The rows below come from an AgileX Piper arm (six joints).
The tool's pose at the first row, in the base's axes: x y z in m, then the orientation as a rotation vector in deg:
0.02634 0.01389 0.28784 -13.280 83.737 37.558
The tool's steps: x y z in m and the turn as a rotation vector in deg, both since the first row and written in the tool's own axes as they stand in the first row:
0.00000 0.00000 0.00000 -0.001 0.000 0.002
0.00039 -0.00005 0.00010 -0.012 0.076 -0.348
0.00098 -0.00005 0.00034 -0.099 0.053 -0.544
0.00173 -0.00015 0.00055 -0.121 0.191 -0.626
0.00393 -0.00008 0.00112 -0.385 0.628 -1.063
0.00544 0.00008 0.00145 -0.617 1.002 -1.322
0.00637 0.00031 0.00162 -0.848 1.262 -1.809
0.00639 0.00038 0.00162 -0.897 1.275 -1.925
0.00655 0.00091 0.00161 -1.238 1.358 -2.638
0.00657 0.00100 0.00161 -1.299 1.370 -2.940
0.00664 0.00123 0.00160 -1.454 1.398 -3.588
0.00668 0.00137 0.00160 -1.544 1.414 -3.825
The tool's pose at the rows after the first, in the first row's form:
0.02634 0.01389 0.28784 -13.279 83.737 37.560
0.02644 0.01401 0.28746 -13.566 83.737 37.283
0.02663 0.01429 0.28693 -13.766 83.649 37.190
0.02684 0.01452 0.28621 -13.891 83.758 37.135
0.02722 0.01547 0.28418 -14.566 84.008 36.962
0.02737 0.01618 0.28280 -15.066 84.242 36.911
0.02737 0.01671 0.28198 -15.688 84.320 36.678
0.02733 0.01677 0.28198 -15.814 84.293 36.619
0.02703 0.01723 0.28195 -16.618 84.119 36.289
0.02698 0.01731 0.28195 -16.885 84.047 36.088
0.02685 0.01751 0.28194 -17.476 83.887 35.674
0.02677 0.01763 0.28194 -17.720 83.824 35.547

